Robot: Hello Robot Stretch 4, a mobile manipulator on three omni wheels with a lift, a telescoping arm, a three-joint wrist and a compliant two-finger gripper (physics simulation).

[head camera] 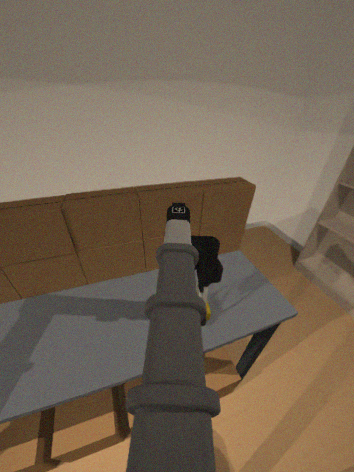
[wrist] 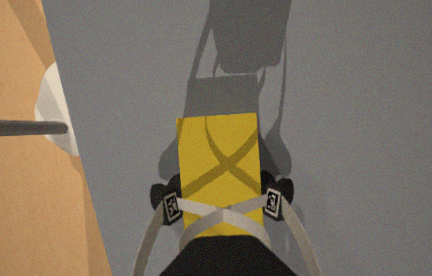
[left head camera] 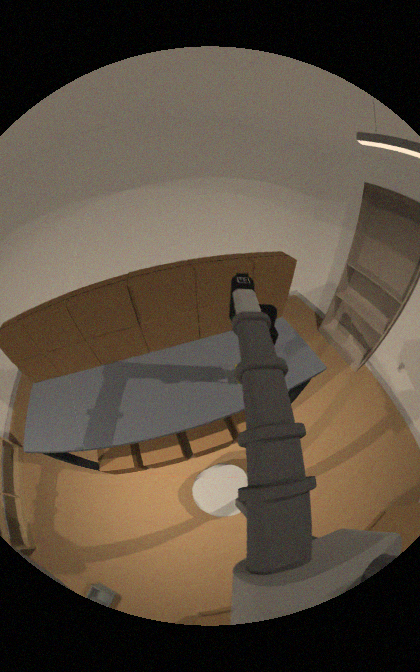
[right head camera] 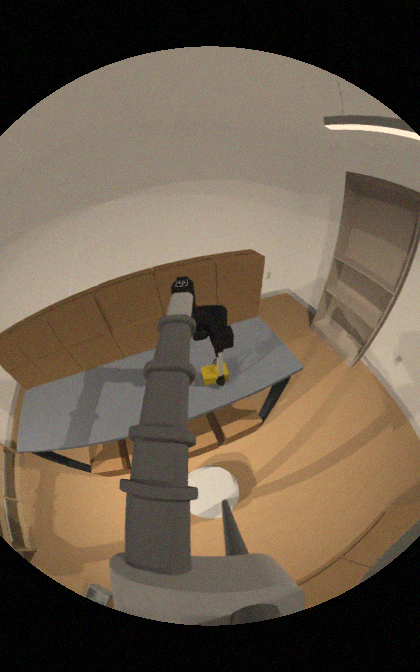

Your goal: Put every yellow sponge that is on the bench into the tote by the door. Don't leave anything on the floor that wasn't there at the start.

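Note:
A yellow sponge block point(head camera: 208, 312) point(right head camera: 208, 375) point(wrist: 220, 145) is on the blue-grey bench point(head camera: 90, 345) point(left head camera: 165, 400) point(right head camera: 260, 350) point(wrist: 350, 100), near its right end. My gripper point(right head camera: 218, 371) point(wrist: 221, 188) points down over it, with a dark fingertip pressed against each long side; it is shut on the sponge. Whether the sponge's underside touches the bench is hard to tell. The arm hides part of the bench and most of the sponge in the head view. A small grey open box point(left head camera: 101, 595) point(right head camera: 98, 594) stands on the floor at the lower left; I cannot tell whether it is the tote.
Brown cabinets point(head camera: 105, 225) point(left head camera: 165, 305) point(right head camera: 125, 315) stand behind the bench. A shelf unit point(left head camera: 356, 240) point(right head camera: 341, 230) stands to the right. A round white object point(left head camera: 217, 490) point(right head camera: 212, 492) is on the floor in front of the bench.

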